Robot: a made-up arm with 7 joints.
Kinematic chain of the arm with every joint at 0, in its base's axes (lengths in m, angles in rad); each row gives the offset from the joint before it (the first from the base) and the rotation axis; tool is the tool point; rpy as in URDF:
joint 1: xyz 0 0 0.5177 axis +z
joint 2: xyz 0 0 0 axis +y
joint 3: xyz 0 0 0.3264 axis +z
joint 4: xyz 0.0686 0 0 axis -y
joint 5: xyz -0.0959 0 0.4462 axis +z
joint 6: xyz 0 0 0 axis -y
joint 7: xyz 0.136 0 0 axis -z
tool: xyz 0 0 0 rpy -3.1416 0 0
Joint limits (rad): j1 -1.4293..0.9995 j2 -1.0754..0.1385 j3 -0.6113..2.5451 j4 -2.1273..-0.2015 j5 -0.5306..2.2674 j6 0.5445..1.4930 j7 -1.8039..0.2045
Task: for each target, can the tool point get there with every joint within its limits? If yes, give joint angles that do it. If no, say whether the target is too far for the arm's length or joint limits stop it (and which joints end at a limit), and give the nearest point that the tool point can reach.
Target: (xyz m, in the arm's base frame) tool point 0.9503 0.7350 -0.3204
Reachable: no: too far | nearest point 0.4024 0.4909 0.2308 | short by 0.815 m
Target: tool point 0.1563 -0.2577 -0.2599
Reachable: no: joint limits stop it (at a limit: joint 1, joint 2, joint 3, joint 4, joint 6) | nearest point -0.3460 -0.1445 0.1250 | short by 0.643 m
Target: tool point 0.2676 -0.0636 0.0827
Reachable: no: joint limits stop it (at a limit: joint 1, joint 2, joint 4, joint 6) | nearest point 0.2676 0.2596 0.1879 | short by 0.340 m
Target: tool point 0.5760 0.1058 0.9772
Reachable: yes | joints -0.9289 -0.2905 0.9225 -1.6119 0.3857 1.3077 -1.5853
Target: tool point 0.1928 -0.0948 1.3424
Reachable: yes | joints -0.4237 -0.4781 -0.0475 -1.1766 1.3282 1.4192 -1.2292
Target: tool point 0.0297 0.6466 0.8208
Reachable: yes | joints -0.3353 -0.6453 1.3488 -1.7557 1.8598 0.6638 -1.0301
